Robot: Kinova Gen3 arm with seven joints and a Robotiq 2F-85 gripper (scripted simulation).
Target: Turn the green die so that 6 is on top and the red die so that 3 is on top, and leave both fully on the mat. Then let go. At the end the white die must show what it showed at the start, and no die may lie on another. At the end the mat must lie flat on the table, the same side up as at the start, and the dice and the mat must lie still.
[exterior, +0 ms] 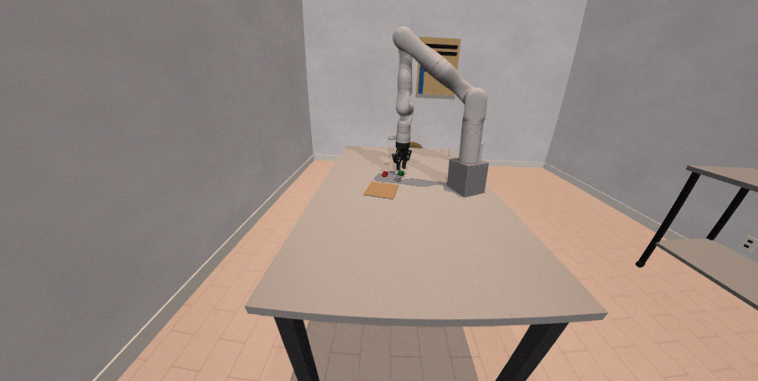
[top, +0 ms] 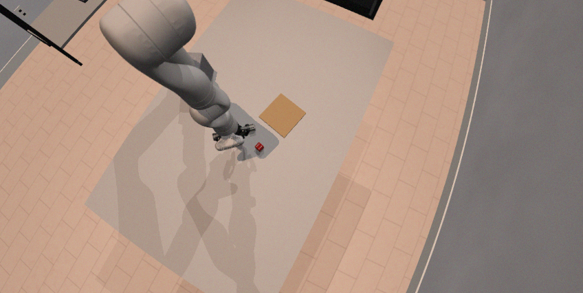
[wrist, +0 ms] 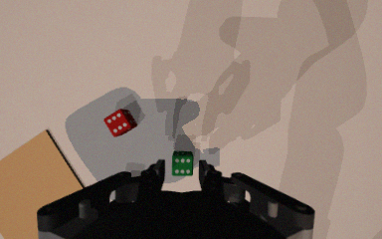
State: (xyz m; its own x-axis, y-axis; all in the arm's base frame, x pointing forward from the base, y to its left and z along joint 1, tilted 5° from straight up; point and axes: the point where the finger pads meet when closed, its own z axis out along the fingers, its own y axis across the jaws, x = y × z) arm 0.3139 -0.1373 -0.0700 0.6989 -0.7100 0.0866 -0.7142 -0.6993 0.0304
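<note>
Now: the green die 40 mm below my hand. The rest, counted from my hand: white die 20 mm ahead, 70 mm to the left, 40 mm below; red die 90 mm ahead, 20 mm to the left, 40 mm below; tan mat 100 mm ahead, 180 mm to the left, 50 mm below.
</note>
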